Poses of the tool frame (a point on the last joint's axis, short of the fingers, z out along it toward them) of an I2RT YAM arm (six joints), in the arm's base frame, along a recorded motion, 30 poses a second.
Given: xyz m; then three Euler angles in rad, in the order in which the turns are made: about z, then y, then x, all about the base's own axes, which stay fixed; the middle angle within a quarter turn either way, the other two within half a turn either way.
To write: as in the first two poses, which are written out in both.
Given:
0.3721, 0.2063, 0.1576, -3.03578, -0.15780, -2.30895
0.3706, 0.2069, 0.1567, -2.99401, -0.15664, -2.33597
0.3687, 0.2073, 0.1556, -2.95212, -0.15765, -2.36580
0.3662, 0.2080, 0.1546, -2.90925, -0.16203, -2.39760
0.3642, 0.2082, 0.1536, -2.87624, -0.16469, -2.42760
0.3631, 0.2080, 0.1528, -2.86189, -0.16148, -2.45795
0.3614, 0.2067, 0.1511, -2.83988, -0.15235, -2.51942
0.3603, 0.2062, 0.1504, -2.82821, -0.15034, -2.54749
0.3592, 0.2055, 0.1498, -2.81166, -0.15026, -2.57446
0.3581, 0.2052, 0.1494, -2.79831, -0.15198, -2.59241
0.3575, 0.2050, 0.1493, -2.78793, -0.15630, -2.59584
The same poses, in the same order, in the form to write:
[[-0.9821, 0.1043, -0.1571, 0.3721], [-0.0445, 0.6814, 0.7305, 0.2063], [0.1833, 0.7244, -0.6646, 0.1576], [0, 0, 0, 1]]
[[-0.9770, 0.1452, -0.1560, 0.3706], [-0.0094, 0.7017, 0.7124, 0.2069], [0.2129, 0.6975, -0.6842, 0.1567], [0, 0, 0, 1]]
[[-0.9699, 0.1860, -0.1570, 0.3687], [0.0265, 0.7218, 0.6916, 0.2073], [0.2420, 0.6666, -0.7050, 0.1556], [0, 0, 0, 1]]
[[-0.9604, 0.2272, -0.1613, 0.3662], [0.0631, 0.7412, 0.6684, 0.2080], [0.2714, 0.6317, -0.7261, 0.1546], [0, 0, 0, 1]]
[[-0.9519, 0.2587, -0.1639, 0.3642], [0.0946, 0.7575, 0.6460, 0.2082], [0.2913, 0.5994, -0.7455, 0.1536], [0, 0, 0, 1]]
[[-0.9486, 0.2725, -0.1608, 0.3631], [0.1164, 0.7732, 0.6234, 0.2080], [0.2942, 0.5727, -0.7652, 0.1528], [0, 0, 0, 1]]
[[-0.9438, 0.2937, -0.1518, 0.3614], [0.1570, 0.8022, 0.5761, 0.2067], [0.2909, 0.5198, -0.8032, 0.1511], [0, 0, 0, 1]]
[[-0.9406, 0.3048, -0.1498, 0.3603], [0.1757, 0.8141, 0.5535, 0.2062], [0.2906, 0.4942, -0.8193, 0.1504], [0, 0, 0, 1]]
[[-0.9354, 0.3203, -0.1497, 0.3592], [0.1972, 0.8240, 0.5312, 0.2055], [0.2935, 0.4673, -0.8339, 0.1498], [0, 0, 0, 1]]
[[-0.9308, 0.3327, -0.1514, 0.3581], [0.2127, 0.8298, 0.5160, 0.2052], [0.2973, 0.4481, -0.8431, 0.1494], [0, 0, 0, 1]]
[[-0.9267, 0.3421, -0.1557, 0.3575], [0.2202, 0.8298, 0.5127, 0.2050], [0.3046, 0.4409, -0.8443, 0.1493], [0, 0, 0, 1]]

